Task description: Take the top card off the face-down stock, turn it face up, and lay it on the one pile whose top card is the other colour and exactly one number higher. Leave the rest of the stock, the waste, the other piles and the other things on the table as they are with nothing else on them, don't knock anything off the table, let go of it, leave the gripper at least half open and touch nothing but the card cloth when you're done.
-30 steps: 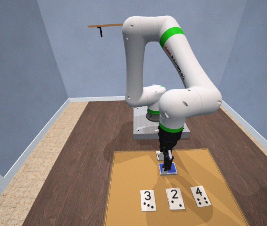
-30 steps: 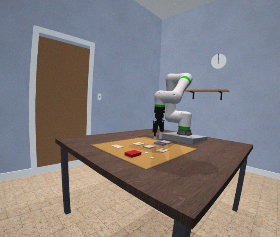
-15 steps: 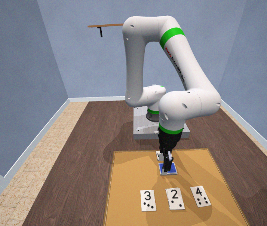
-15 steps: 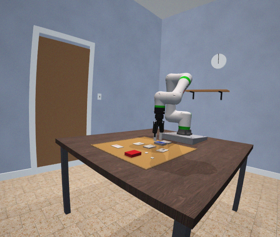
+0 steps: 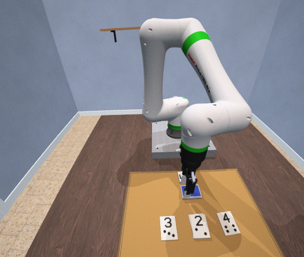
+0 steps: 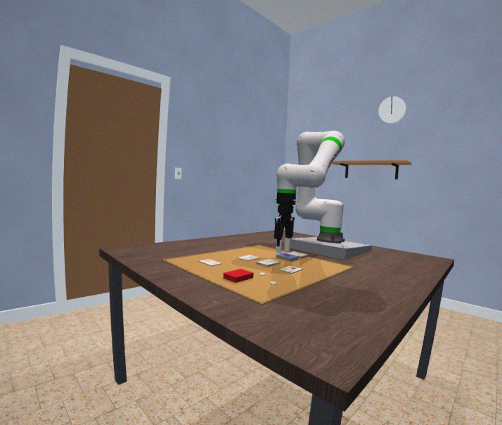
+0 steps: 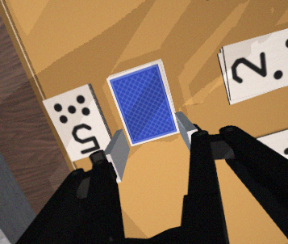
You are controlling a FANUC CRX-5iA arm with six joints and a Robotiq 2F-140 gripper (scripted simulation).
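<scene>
Now: the card 4 cm below my hand and 3 cm to the left of it. From my hand the other things lie so: tan card cloth 18 cm ahead, 7 cm below, 2 cm to the left; red box 40 cm ahead, 10 cm to the left, 5 cm below.
</scene>
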